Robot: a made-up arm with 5 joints.
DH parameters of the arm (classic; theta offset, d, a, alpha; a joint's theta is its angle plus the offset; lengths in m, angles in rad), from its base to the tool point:
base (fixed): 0 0.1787 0 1.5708
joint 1: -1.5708 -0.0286 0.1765 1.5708
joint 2: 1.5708 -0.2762 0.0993 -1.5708
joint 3: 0 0.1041 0.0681 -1.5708
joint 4: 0 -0.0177 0.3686 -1.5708
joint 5: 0.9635 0 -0.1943 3.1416
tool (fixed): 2.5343 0.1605 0 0
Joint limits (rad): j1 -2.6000..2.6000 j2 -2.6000..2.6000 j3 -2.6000..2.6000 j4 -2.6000..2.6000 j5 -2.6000..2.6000
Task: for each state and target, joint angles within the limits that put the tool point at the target. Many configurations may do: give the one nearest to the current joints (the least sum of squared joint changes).
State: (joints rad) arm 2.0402 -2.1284 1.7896 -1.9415 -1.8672
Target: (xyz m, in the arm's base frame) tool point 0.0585 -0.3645 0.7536
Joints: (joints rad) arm 2.5181 -1.6149 1.9676 -1.4924 -2.1249
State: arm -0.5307 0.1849 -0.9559 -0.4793 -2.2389
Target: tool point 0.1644 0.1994 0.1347
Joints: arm -1.2724 0.4850 -1.3172 -0.6211 -1.6729
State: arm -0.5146 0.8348 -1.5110 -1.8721 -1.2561
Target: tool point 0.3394 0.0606 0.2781
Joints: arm -0.1213 0.3310 -1.5113 -1.3494 -0.9952
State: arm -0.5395 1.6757 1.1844 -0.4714 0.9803
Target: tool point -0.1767 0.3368 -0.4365
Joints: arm -0.9115 2.2542 1.5714 -0.9997 0.3139
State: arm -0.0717 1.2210 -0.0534 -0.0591 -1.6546
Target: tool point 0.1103 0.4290 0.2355
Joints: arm -0.0923 1.7989 -0.0496 -0.3446 -1.7860
